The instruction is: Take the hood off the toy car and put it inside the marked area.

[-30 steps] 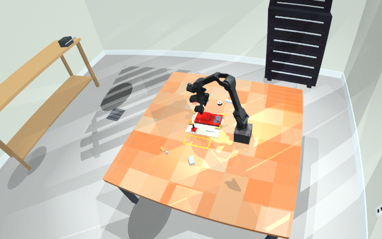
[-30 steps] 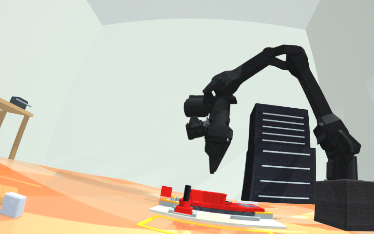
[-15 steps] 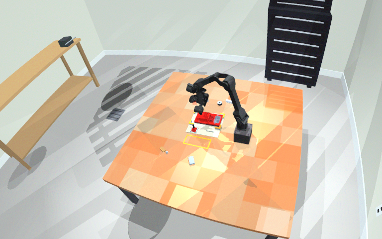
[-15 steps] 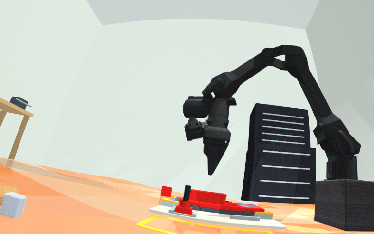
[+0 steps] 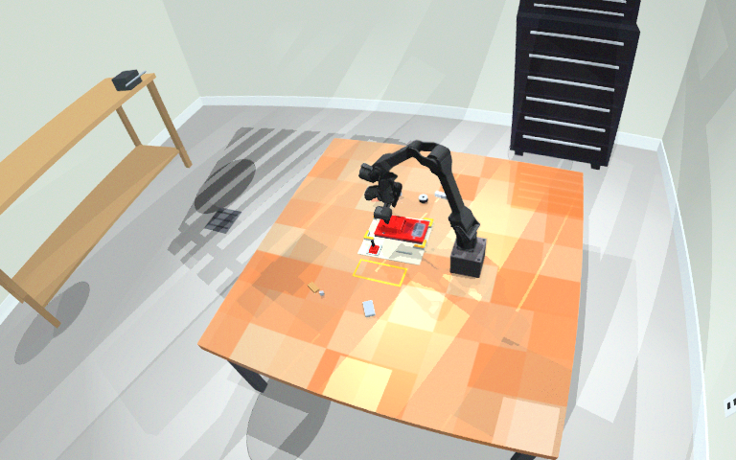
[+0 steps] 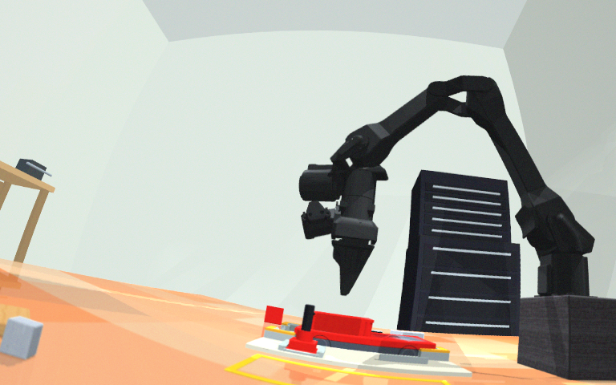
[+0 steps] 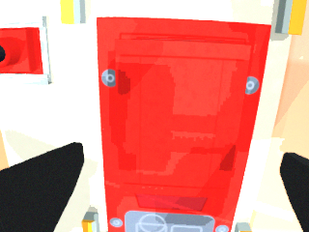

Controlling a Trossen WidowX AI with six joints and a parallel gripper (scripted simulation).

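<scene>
Right now my gripper tip is 40 mm above the hood. Also, from my gripper tip: grey block: 60 mm behind, 380 mm to the left, 80 mm below; then tan piece: 180 mm ahead, 360 mm to the left, 80 mm below.
</scene>
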